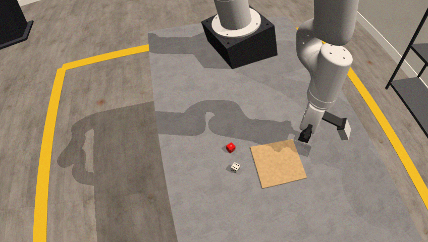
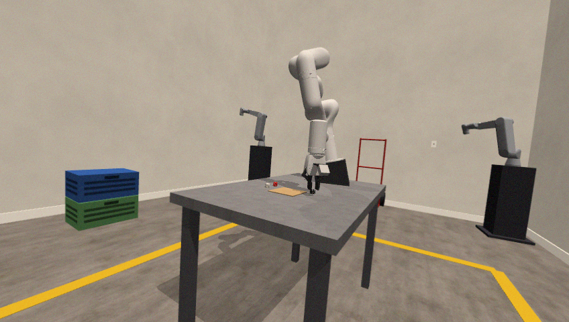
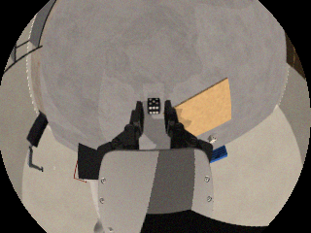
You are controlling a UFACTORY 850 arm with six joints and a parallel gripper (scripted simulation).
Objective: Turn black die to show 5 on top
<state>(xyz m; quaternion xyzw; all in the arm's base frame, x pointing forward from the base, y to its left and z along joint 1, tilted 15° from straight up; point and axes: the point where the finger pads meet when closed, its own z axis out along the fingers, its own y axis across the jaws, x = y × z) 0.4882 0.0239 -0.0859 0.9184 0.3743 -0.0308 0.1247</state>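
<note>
Right now my hand is 3 cm above the black die. From my hand the other things lie so: white die (2 cm ahead, 24 cm to the right, 3 cm below); then mat (5 cm ahead, 11 cm to the right, 4 cm below); then red die (4 cm behind, 23 cm to the right, 3 cm below).
</note>
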